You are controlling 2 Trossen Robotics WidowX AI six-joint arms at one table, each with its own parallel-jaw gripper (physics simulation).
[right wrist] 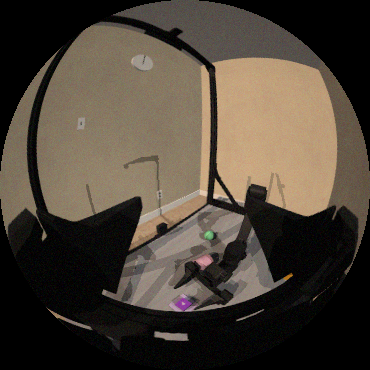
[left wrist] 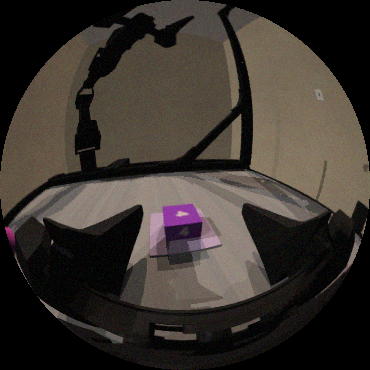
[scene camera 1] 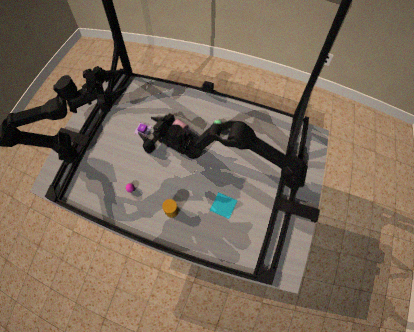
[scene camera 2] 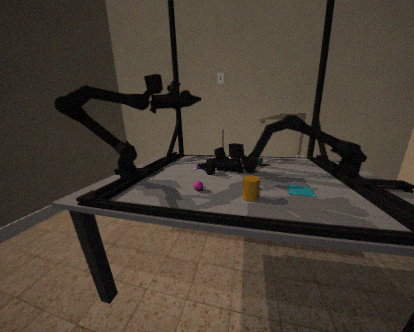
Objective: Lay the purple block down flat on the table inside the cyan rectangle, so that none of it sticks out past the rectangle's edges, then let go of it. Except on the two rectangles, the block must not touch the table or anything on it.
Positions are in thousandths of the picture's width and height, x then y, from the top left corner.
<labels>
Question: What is my right gripper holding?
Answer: Nothing.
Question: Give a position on a lilac rectangle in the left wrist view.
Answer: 428, 664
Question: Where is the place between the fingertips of my left gripper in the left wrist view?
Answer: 526, 566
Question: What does the purple block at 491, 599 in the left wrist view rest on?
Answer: The table.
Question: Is my right gripper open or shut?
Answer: Open.
</labels>
